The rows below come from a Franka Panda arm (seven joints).
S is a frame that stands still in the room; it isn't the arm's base.
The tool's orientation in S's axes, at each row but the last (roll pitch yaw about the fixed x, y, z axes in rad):
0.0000, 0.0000, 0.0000
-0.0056, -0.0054, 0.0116
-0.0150, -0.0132, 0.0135
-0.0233, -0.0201, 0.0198
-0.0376, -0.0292, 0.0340
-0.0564, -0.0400, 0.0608
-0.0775, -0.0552, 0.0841
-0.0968, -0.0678, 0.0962
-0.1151, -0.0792, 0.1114
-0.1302, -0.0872, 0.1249
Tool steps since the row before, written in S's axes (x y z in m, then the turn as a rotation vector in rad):
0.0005, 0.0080, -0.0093, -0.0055, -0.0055, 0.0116
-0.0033, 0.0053, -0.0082, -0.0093, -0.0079, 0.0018
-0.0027, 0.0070, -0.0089, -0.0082, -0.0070, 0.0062
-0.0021, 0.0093, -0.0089, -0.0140, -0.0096, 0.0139
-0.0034, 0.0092, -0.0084, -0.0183, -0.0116, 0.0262
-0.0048, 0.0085, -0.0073, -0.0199, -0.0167, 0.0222
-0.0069, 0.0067, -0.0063, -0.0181, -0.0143, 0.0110
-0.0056, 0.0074, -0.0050, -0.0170, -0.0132, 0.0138
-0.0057, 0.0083, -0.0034, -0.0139, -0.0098, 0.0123
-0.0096, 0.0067, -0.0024, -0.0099, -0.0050, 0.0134
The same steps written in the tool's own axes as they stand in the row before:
0.0005, 0.0080, -0.0093, -0.0055, -0.0055, 0.0116
-0.0033, 0.0054, -0.0082, -0.0094, -0.0078, 0.0018
-0.0027, 0.0072, -0.0088, -0.0082, -0.0070, 0.0062
-0.0021, 0.0095, -0.0086, -0.0139, -0.0096, 0.0140
-0.0033, 0.0096, -0.0080, -0.0179, -0.0120, 0.0263
-0.0046, 0.0092, -0.0066, -0.0200, -0.0167, 0.0221
-0.0067, 0.0077, -0.0054, -0.0186, -0.0136, 0.0110
-0.0052, 0.0083, -0.0039, -0.0172, -0.0129, 0.0138
-0.0050, 0.0092, -0.0020, -0.0139, -0.0097, 0.0124
-0.0089, 0.0080, -0.0006, -0.0092, -0.0055, 0.0137

